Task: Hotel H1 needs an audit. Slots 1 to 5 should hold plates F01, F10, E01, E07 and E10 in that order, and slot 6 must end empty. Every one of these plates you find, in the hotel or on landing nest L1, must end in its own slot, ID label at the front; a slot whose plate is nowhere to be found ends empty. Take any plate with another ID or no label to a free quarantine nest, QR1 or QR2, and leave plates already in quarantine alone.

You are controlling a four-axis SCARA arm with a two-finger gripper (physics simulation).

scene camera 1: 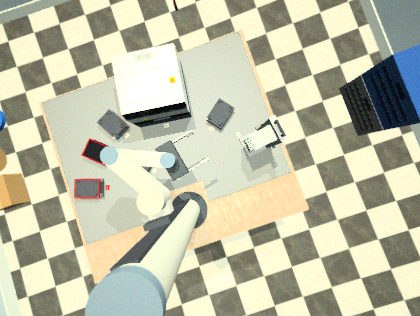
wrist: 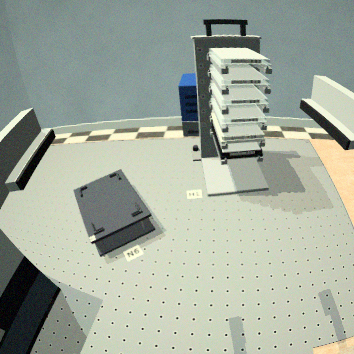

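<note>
Hotel H1 stands upright near the table's right edge. Its stack of pale plates shows in the wrist view, with dark-printed labels facing the camera, too small to read. My gripper is open and empty, with its fingers wide apart, left of the hotel and apart from it in the scene view. Two red-outlined nests lie at the table's left: the upper nest has a black inside and is partly covered by the arm; the lower nest looks grey. I cannot tell which nest is L1.
A dark grey nest with a tag reading N6 lies left of the hotel in the wrist view. Another grey nest lies near the white instrument. The arm crosses above the table's left part. A blue cabinet stands behind the hotel.
</note>
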